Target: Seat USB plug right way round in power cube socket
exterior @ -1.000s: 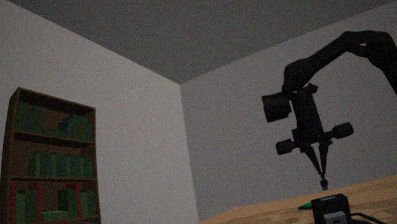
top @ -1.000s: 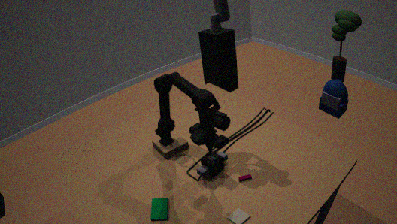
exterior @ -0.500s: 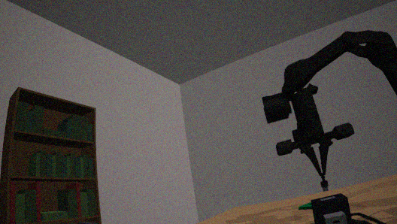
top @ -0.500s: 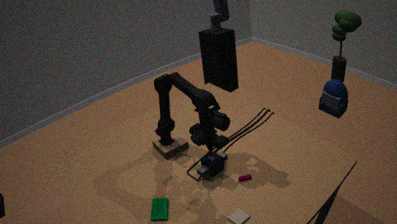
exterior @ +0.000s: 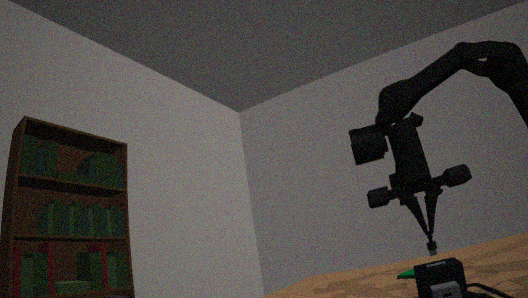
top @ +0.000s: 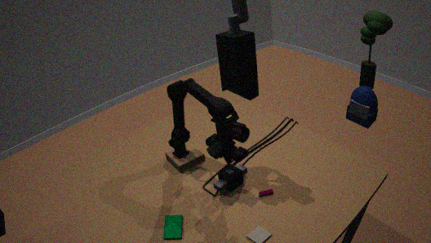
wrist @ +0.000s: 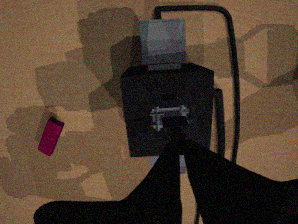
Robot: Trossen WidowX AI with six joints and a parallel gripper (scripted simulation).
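Right now the USB plug is 20 mm below my gripper tip. Round my gripper tip: green block (340 mm to the right, 120 mm below, 20 mm ahead); white tile (300 mm ahead, 130 mm to the right, 120 mm below); magenta block (160 mm ahead, 120 mm below, 60 mm to the left).
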